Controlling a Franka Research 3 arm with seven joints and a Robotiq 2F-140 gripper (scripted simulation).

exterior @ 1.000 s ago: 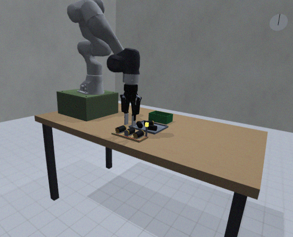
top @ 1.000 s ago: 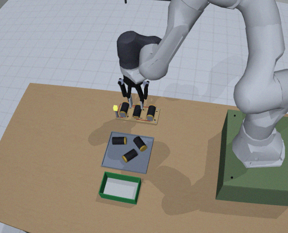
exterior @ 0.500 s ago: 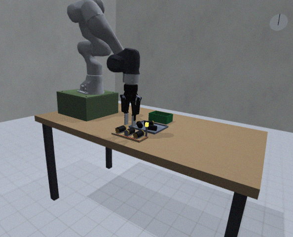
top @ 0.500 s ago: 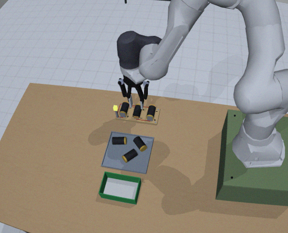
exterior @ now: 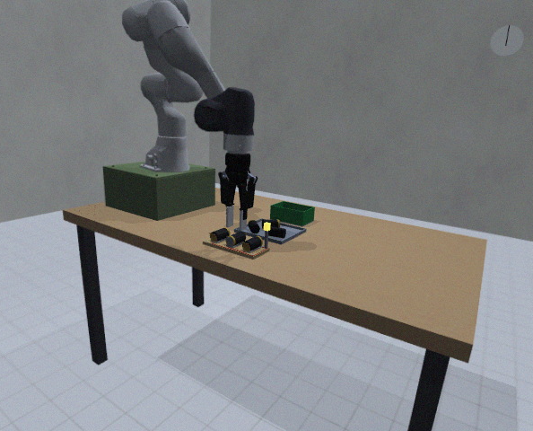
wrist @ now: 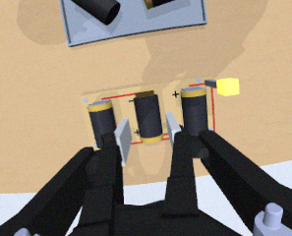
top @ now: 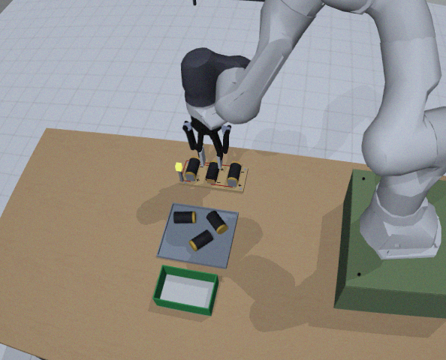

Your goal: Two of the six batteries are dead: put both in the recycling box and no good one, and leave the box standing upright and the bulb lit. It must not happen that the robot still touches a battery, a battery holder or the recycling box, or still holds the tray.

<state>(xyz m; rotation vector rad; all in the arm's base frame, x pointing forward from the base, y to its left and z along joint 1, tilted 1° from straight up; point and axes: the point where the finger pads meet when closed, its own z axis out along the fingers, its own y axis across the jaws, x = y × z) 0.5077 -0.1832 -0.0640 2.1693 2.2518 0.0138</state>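
Now: hand 90 mm above the holder board. Round my hand: bulb (90 mm ahead, 40 mm to the left, 20 mm below); grey bulb post (90 mm ahead, 60 mm below, 40 mm to the left); tray (210 mm to the left, 90 mm below, 10 mm behind).
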